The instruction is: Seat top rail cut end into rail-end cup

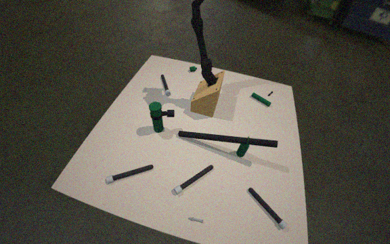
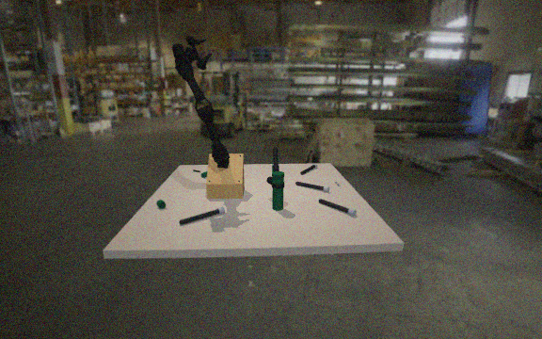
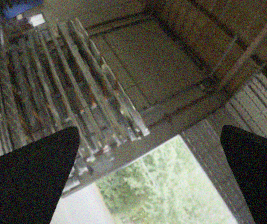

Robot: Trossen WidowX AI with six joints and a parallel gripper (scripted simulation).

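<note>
Right now my gripper tip is 73 cm above the dark rail-end cup, 37 cm short of it and 20 cm to the left of it. Round my gripper tip: small bolt 86 cm below, 81 cm ahead, 15 cm to the left; small green post 76 cm below, 38 cm ahead, 26 cm to the left.
</note>
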